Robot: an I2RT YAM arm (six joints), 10 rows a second.
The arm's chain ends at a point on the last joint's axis. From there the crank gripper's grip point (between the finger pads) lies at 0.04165 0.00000 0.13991 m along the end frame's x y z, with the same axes.
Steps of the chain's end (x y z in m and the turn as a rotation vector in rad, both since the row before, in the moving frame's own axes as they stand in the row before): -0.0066, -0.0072, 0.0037, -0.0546, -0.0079, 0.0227; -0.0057, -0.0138, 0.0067, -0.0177, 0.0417, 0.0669; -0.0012, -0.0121, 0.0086, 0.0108, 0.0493, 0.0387; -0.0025, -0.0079, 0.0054, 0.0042, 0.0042, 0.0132; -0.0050, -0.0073, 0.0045, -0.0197, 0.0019, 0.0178; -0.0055, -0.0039, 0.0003, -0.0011, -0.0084, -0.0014; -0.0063, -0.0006, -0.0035, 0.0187, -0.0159, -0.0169
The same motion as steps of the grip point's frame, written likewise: -0.0078, 0.0014, 0.0038, -0.0546, -0.0079, 0.0227; -0.0001, -0.0084, 0.0048, -0.0177, 0.0417, 0.0669; 0.0056, -0.0119, 0.0064, 0.0108, 0.0493, 0.0387; -0.0019, -0.0079, 0.0052, 0.0042, 0.0042, 0.0132; -0.0048, -0.0038, 0.0044, -0.0197, 0.0019, 0.0178; -0.0067, -0.0038, 0.0006, -0.0011, -0.0084, -0.0014; -0.0086, -0.0039, -0.0029, 0.0187, -0.0159, -0.0169
